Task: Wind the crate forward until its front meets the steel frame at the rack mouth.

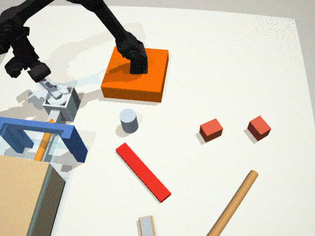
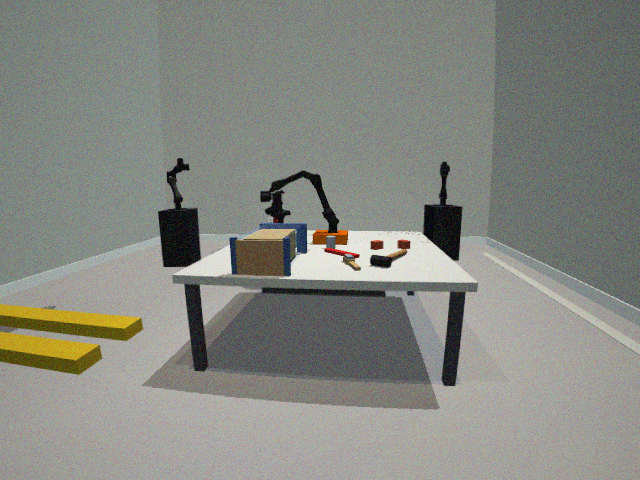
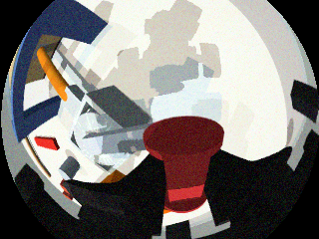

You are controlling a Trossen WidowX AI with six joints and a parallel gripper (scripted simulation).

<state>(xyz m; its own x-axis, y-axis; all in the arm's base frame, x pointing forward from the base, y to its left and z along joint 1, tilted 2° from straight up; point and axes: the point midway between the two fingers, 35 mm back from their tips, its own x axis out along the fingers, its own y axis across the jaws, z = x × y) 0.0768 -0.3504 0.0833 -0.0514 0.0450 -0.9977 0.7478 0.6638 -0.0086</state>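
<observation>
The winch handle lies 3 cm ahead of my gripper tip, 3 cm to the left of it and 1 cm below it. Also, from my gripper tip: red knob: 2 cm above; flat red bar: 31 cm ahead, 37 cm to the left, 11 cm below; grey winch: 5 cm ahead, 7 cm to the left, 8 cm below.
</observation>
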